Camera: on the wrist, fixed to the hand. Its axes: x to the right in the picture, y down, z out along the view.
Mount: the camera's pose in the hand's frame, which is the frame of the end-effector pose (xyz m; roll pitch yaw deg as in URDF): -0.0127 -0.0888 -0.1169 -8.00 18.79 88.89
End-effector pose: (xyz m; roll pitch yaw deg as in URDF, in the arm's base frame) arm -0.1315 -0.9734 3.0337 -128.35 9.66 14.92
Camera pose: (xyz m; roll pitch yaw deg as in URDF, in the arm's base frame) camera -0.1111 -1.0058 3.1760 161.56 32.54 -80.04
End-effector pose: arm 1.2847 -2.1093 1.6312 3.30 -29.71 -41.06
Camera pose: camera 1.2681 -2.2035 1.5191 -38.48 12.88 40.19
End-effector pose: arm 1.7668 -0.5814 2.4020 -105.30 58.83 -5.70
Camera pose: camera 1.8506 -0.6795 2.4732 101.25 26.37 -146.98
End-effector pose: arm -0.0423 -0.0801 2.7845 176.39 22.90 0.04
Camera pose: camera -0.0108 0.0159 2.8918 147.45 -20.11 -79.83
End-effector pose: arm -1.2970 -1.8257 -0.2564 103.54 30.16 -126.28
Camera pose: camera -1.1646 -1.8725 -0.3010 73.67 -58.39 -116.22
